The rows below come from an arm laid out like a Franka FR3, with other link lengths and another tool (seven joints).
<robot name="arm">
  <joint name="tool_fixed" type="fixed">
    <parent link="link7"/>
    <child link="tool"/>
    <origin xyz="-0.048 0.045 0.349" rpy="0.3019 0 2.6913"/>
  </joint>
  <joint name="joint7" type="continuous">
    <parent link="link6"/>
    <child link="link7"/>
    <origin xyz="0.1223 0 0" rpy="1.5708 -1.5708 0"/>
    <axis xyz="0 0 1"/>
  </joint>
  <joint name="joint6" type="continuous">
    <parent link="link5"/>
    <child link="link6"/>
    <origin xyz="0 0 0" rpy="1.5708 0 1.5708"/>
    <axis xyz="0 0 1"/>
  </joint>
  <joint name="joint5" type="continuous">
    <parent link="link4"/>
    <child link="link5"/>
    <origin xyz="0.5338 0.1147 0" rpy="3.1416 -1.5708 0"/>
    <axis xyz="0 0 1"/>
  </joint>
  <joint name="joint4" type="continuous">
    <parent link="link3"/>
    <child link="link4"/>
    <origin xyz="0 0.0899 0" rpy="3.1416 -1.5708 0"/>
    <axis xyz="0 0 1"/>
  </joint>
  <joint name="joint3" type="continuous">
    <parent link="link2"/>
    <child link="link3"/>
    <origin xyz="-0.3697 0 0" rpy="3.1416 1.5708 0"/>
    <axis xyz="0 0 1"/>
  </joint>
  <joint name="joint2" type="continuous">
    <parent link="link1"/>
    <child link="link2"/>
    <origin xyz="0 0 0" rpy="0 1.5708 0"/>
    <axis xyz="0 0 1"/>
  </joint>
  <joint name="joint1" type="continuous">
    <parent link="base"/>
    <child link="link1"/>
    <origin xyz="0 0 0.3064" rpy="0 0 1.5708"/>
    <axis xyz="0 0 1"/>
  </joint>
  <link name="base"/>
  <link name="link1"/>
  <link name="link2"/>
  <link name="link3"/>
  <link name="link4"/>
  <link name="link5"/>
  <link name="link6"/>
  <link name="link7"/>
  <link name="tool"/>
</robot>
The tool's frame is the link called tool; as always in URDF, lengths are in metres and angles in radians. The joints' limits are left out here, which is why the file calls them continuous.
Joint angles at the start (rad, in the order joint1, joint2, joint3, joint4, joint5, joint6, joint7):
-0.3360 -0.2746 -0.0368 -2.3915 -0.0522 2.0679 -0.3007
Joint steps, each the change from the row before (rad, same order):
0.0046 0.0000 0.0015 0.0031 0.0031 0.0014 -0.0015
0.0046 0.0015 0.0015 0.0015 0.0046 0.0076 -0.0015
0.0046 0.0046 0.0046 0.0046 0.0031 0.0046 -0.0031
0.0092 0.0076 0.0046 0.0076 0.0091 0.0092 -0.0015
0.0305 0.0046 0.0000 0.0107 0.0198 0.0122 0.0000
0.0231 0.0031 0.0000 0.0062 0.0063 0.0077 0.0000
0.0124 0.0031 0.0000 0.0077 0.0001 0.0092 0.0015
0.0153 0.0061 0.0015 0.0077 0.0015 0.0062 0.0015
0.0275 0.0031 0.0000 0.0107 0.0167 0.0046 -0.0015
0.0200 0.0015 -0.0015 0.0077 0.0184 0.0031 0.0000
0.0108 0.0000 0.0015 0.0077 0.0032 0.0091 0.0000
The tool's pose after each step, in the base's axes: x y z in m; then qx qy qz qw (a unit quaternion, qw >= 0). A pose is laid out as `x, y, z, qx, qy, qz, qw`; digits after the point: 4 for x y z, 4 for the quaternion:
0.5222, -0.1780, 0.1565, -0.5385, -0.8237, 0.1466, 0.1001
0.5267, -0.1749, 0.1570, -0.5368, -0.8256, 0.1443, 0.0965
0.5316, -0.1708, 0.1573, -0.5328, -0.8287, 0.1436, 0.0937
0.5404, -0.1635, 0.1581, -0.5290, -0.8322, 0.1399, 0.0893
0.5558, -0.1447, 0.1629, -0.5216, -0.8393, 0.1305, 0.0811
0.5648, -0.1318, 0.1654, -0.5139, -0.8450, 0.1273, 0.0754
0.5730, -0.1265, 0.1687, -0.5103, -0.8480, 0.1259, 0.0681
0.5804, -0.1179, 0.1702, -0.5047, -0.8518, 0.1249, 0.0636
0.5911, -0.0993, 0.1756, -0.4965, -0.8581, 0.1170, 0.0586
0.5988, -0.0847, 0.1802, -0.4928, -0.8616, 0.1082, 0.0561
0.6069, -0.0781, 0.1857, -0.4893, -0.8645, 0.1048, 0.0480

